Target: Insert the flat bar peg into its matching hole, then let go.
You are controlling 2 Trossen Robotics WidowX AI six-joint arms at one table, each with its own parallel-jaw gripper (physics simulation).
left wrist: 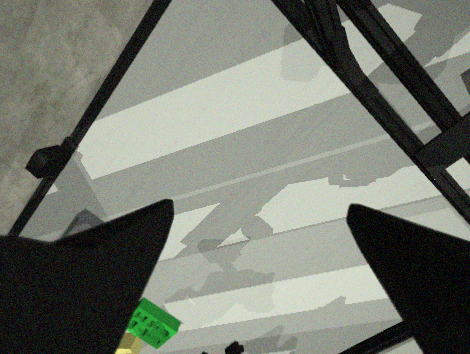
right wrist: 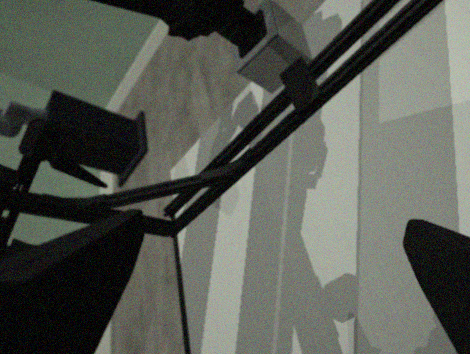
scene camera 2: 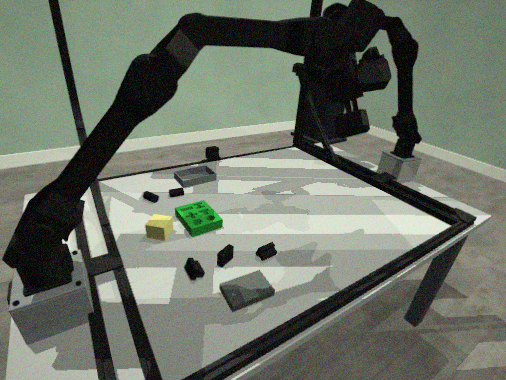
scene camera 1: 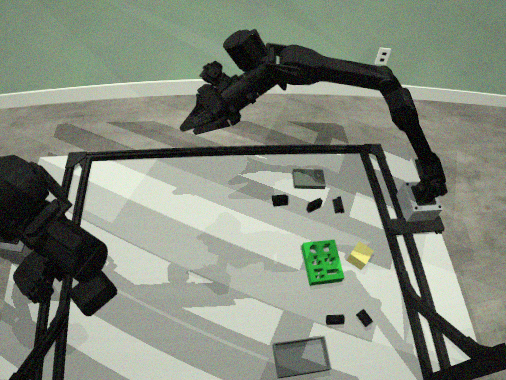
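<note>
A green board [scene camera 1: 322,254] [scene camera 2: 206,229] [left wrist: 155,312] with several shaped holes lies flat on the table. Five small black pegs lie loose: three [scene camera 1: 280,200] [scene camera 1: 314,205] [scene camera 1: 338,204] near the grey slab and two [scene camera 1: 335,319] [scene camera 1: 364,318] near the grey tray. Which is the flat bar peg I cannot tell. My left gripper [left wrist: 259,209] is open and empty, high above the table, away from the board. My right gripper [scene camera 1: 190,131] [right wrist: 273,227] is open and empty, raised beyond the frame's back rail in scene camera 1. Left fingers are hard to make out in the scene views.
A yellow block [scene camera 1: 360,255] [scene camera 2: 159,227] stands beside the board. A grey slab [scene camera 1: 308,178] [scene camera 2: 247,290] and a shallow grey tray [scene camera 1: 301,356] [scene camera 2: 195,176] lie at opposite ends of the pegs. Black frame rails [scene camera 1: 225,150] border the work area. Patchy shadows cross the table.
</note>
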